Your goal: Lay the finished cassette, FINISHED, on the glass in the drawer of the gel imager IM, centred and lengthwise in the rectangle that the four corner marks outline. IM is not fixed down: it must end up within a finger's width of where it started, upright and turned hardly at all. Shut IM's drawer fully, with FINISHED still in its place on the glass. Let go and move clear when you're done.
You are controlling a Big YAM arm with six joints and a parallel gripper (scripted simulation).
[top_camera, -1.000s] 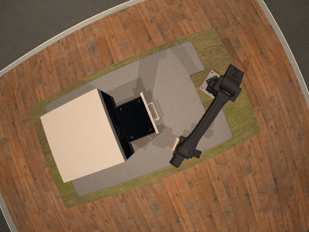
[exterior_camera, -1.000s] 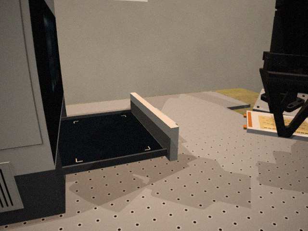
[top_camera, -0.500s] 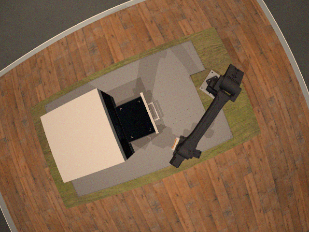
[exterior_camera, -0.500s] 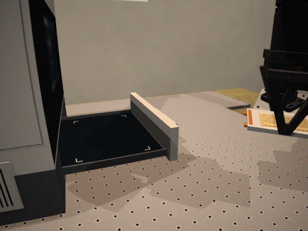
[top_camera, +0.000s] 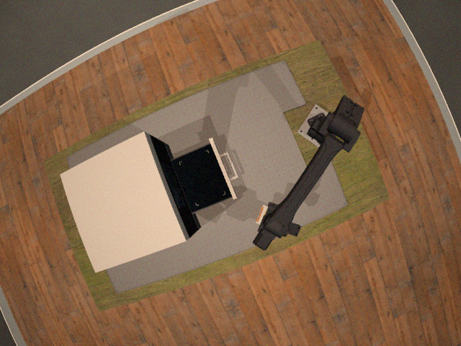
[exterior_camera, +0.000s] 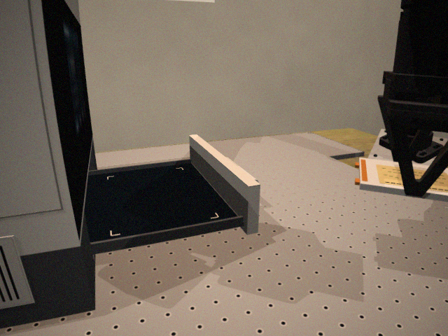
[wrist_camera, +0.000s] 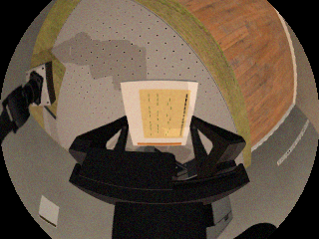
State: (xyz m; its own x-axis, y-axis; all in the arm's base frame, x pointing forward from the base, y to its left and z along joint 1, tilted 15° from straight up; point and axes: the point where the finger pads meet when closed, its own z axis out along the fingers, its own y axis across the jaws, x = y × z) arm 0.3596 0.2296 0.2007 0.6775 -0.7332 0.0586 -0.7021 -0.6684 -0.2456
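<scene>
Now: the imager drawer 210 mm ahead of my hand, 270 mm to the right of it and 90 mm below it. From my hand the other things lie so: cassette 10 mm ahead, 10 mm below.
</scene>
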